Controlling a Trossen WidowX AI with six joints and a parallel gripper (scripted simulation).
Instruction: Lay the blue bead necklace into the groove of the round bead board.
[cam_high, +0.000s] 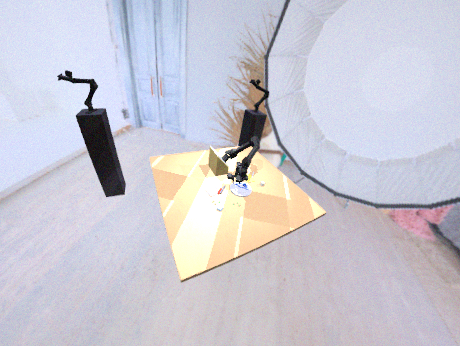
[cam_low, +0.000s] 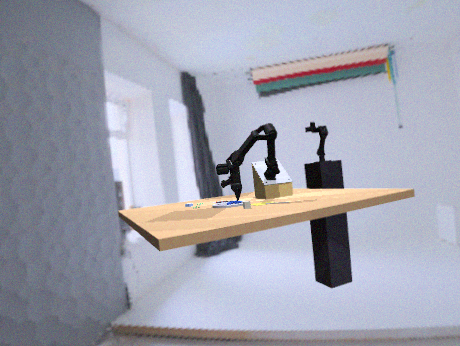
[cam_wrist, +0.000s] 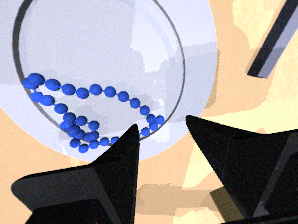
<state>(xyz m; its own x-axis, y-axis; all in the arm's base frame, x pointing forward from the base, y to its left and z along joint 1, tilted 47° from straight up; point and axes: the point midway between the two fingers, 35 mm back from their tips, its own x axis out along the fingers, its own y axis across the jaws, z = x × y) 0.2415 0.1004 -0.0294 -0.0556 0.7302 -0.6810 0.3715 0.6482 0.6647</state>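
Right now the round bead board is 6 cm ahead of my gripper tip, 2 cm to the left of it and 1 cm below it. The rest, counted from my gripper tip: yellow flat piece (18 cm to the left, 7 cm behind, 2 cm below); red-and-grey object (16 cm to the right, 3 cm ahead, 1 cm below); white cylinder (26 cm to the left, 6 cm ahead).
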